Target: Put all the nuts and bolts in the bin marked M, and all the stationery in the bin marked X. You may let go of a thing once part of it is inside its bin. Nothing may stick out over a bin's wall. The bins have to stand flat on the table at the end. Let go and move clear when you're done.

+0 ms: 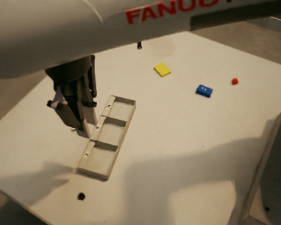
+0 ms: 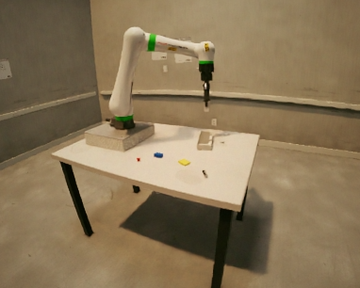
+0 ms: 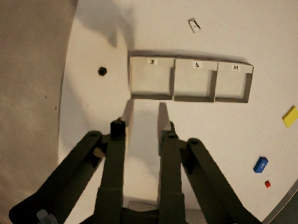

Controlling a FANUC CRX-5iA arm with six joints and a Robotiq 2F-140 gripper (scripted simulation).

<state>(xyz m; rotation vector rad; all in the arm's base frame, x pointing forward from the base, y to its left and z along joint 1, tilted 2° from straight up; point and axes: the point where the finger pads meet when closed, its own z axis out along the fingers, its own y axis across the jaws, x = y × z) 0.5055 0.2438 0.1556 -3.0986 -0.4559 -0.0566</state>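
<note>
The black nut lies 20 mm behind my hand, 90 mm to the left of it and 210 mm below it. The rest, counted from my hand: yellow pad (60 mm ahead, 390 mm to the right, 210 mm below); then pale bin (30 mm ahead, 90 mm to the right, 200 mm below); then grey item (130 mm ahead, 40 mm to the right, 210 mm below).
</note>
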